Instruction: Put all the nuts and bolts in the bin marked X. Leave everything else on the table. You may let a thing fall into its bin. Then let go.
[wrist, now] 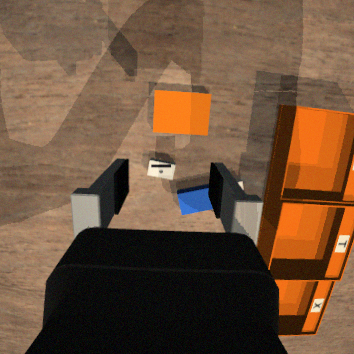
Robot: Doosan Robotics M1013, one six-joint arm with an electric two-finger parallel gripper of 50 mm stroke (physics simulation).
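Frame: origin at the arm's base, x down, y ahead, z right, level; centimetres.
Seen in the pictures: gripper, fingertip midpoint: (168, 177).
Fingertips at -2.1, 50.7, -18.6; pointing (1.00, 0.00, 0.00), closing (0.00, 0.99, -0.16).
Offsets run from my fingertips to a thing's top centre, as dx, dy, dz. "pt": to the spot under its first point.
My gripper (168, 177) is open in the wrist view, with nothing between its fingers. No nut or bolt can be made out in this view; the black gripper body hides the table at the bottom. The bin marked X @(pt +6.6, +20.0, +16.1) (310, 323) is at the lower right, an orange compartment at the near end of a row of three. It is partly hidden by the gripper body.
The bin marked T @(+5.5, +15.2, +5.4) (335, 267) adjoins it, and a third orange bin @(pt +6.6, +17.5, -0.2) (349, 191) is beyond. An orange block @(+9.1, +0.3, -3.6) (181, 113) lies ahead. A small white piece with a black bar @(+9.0, -0.5, +2.1) (161, 170) and a blue block @(+8.8, +4.9, +3.9) (195, 200), partly behind the right finger, lie nearer.
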